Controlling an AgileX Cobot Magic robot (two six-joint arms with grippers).
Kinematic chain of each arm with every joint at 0, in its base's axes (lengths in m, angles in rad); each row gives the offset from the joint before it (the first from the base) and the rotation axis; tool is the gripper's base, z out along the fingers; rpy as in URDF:
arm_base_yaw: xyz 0 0 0.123 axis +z
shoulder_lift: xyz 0 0 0 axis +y
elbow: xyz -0.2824 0 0.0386 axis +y
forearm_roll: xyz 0.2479 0 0.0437 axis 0.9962 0 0.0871
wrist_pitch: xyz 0 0 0 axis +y
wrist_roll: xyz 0.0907 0 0.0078 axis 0.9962 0 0.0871
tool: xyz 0 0 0 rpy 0 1.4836 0
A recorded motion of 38 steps. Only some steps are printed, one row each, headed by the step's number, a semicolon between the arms.
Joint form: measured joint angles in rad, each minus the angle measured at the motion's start. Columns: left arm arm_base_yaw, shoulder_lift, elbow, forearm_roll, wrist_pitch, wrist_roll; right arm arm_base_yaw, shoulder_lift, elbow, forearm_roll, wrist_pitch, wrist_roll.
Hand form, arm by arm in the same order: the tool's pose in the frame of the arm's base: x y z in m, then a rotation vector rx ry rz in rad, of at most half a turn. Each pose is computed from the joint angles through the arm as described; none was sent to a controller.
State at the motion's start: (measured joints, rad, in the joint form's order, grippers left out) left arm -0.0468 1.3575 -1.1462 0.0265 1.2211 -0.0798; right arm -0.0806 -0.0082 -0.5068 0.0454 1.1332 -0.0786
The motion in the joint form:
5: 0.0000 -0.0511 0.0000 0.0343 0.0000 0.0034; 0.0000 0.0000 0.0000 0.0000 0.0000 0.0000
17: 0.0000 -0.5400 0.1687 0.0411 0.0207 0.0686; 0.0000 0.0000 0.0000 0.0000 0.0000 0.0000
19: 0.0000 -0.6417 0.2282 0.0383 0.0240 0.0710; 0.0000 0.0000 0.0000 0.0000 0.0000 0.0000
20: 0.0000 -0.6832 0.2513 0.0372 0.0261 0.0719; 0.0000 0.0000 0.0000 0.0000 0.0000 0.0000
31: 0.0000 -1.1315 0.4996 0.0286 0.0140 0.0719; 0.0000 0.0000 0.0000 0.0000 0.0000 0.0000
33: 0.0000 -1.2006 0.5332 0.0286 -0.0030 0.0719; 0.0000 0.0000 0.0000 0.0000 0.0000 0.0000
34: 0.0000 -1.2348 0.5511 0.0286 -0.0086 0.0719; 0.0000 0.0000 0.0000 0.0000 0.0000 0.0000
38: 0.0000 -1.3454 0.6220 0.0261 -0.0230 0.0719; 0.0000 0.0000 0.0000 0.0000 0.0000 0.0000
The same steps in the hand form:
5: 0.2399 -0.0060 0.3218 -0.0239 2.8611 0.0612; -0.0098 0.0045 0.2733 -0.0024 2.1012 -0.0410
17: 0.1223 0.0001 0.3618 0.0493 2.5626 0.0683; -0.0098 0.0045 0.2733 -0.0024 2.1012 -0.0410
19: 0.0988 0.0010 0.3558 0.0495 2.5239 0.0635; -0.0098 0.0045 0.2733 -0.0024 2.1012 -0.0410
20: 0.0896 0.0013 0.3530 0.0494 2.5077 0.0616; -0.0098 0.0045 0.2733 -0.0024 2.1012 -0.0410
31: 0.0099 0.0043 0.3045 0.0387 2.2964 0.0409; -0.0098 0.0045 0.2733 -0.0024 2.1012 -0.0410
33: 0.0016 0.0046 0.2968 0.0371 2.2440 0.0388; -0.0098 0.0045 0.2733 -0.0024 2.1012 -0.0410
34: -0.0023 0.0048 0.2923 0.0364 2.2222 0.0379; -0.0098 0.0045 0.2733 -0.0024 2.1012 -0.0410
38: -0.0119 0.0050 0.2733 0.0349 2.1682 0.0328; -0.0098 0.0045 0.2733 -0.0024 2.1012 -0.0410

